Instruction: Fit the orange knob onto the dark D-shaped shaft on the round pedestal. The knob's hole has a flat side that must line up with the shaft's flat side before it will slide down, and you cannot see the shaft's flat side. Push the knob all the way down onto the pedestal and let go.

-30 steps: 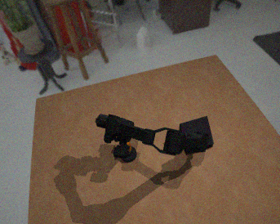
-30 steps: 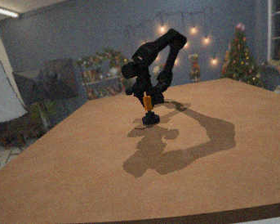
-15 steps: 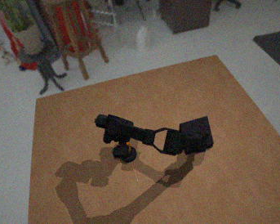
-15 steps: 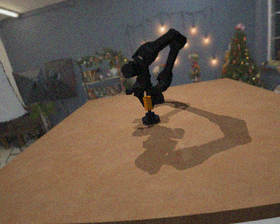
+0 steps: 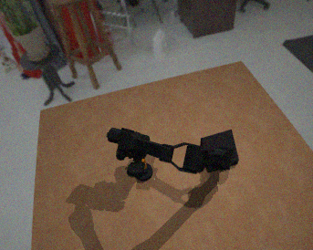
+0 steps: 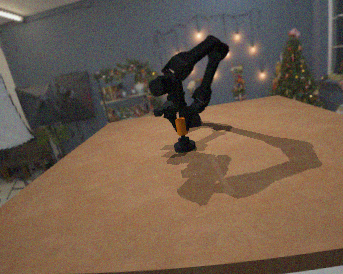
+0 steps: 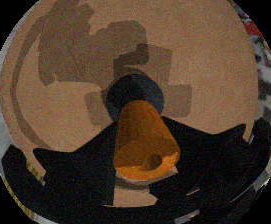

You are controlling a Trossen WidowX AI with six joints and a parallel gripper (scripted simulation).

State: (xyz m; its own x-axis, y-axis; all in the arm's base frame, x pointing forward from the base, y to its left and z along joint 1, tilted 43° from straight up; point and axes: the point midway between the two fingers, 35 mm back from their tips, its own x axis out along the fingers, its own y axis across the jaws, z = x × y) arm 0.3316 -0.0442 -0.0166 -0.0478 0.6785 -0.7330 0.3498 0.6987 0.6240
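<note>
My gripper tip is now 2 cm below the orange knob. Also, from my gripper tip: round pedestal 4 cm below.
</note>
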